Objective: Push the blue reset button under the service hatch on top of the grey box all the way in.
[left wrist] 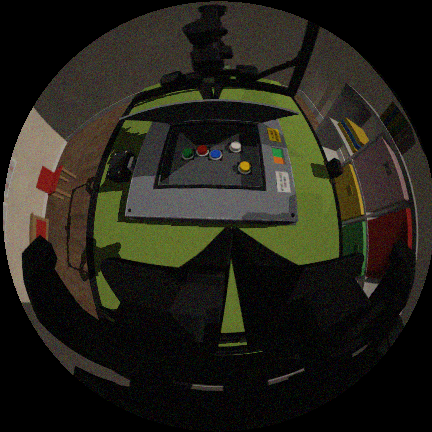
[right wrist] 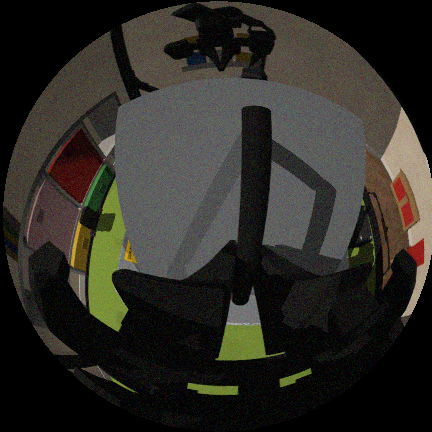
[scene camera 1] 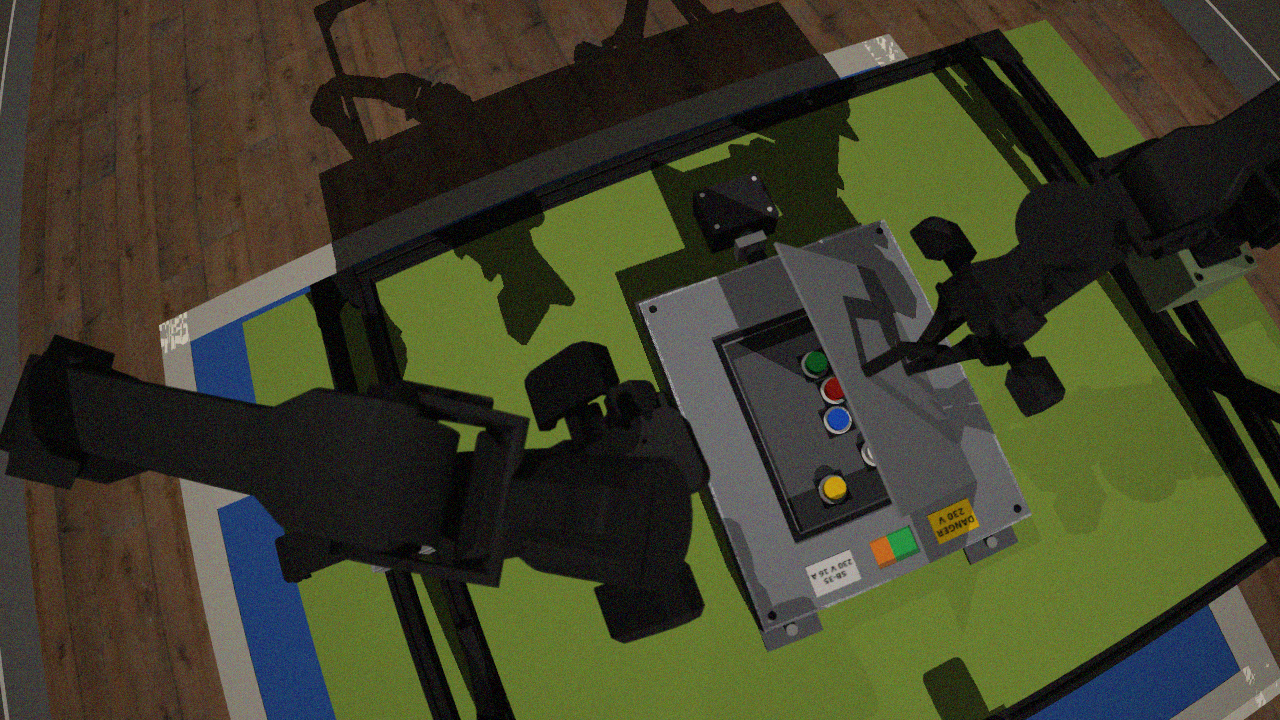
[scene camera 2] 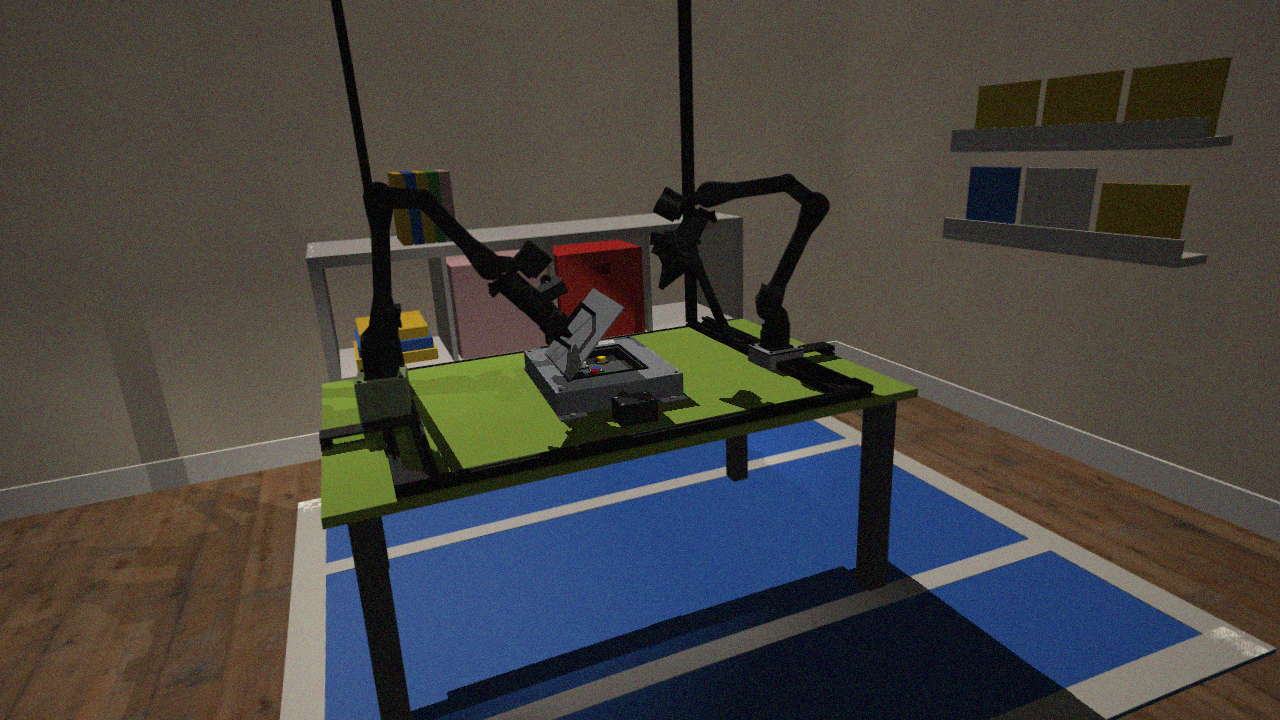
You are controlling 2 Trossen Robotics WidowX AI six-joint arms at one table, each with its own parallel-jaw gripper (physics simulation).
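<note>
The blue button (scene camera 1: pixel 837 419) (left wrist: pixel 215 154) sits in the recess of the grey box (scene camera 1: pixel 689 376) (left wrist: pixel 210 202), beside the red button (scene camera 1: pixel 833 387) (left wrist: pixel 202 149); how deep it sits is too small to tell. The hatch (scene camera 1: pixel 930 447) (scene camera 2: pixel 608 313) (left wrist: pixel 200 111) (right wrist: pixel 165 150) stands tilted open; in scene camera 1 it partly hides the white button (scene camera 1: pixel 870 454) (left wrist: pixel 235 146). My right gripper (scene camera 2: pixel 562 326) (right wrist: pixel 241 245) is shut on the hatch's black handle (right wrist: pixel 256 175). My left gripper (scene camera 2: pixel 665 279) (left wrist: pixel 230 233) is shut and empty, raised beside the box on the side away from the hatch.
The green button (scene camera 1: pixel 814 361) (left wrist: pixel 187 153) and yellow button (scene camera 1: pixel 833 487) (left wrist: pixel 244 166) share the recess, whose raised rim surrounds them. A black block (scene camera 1: pixel 735 210) (scene camera 2: pixel 634 407) (left wrist: pixel 119 166) with a grey connector stands close beside the box. Black rails run along the green table's edges.
</note>
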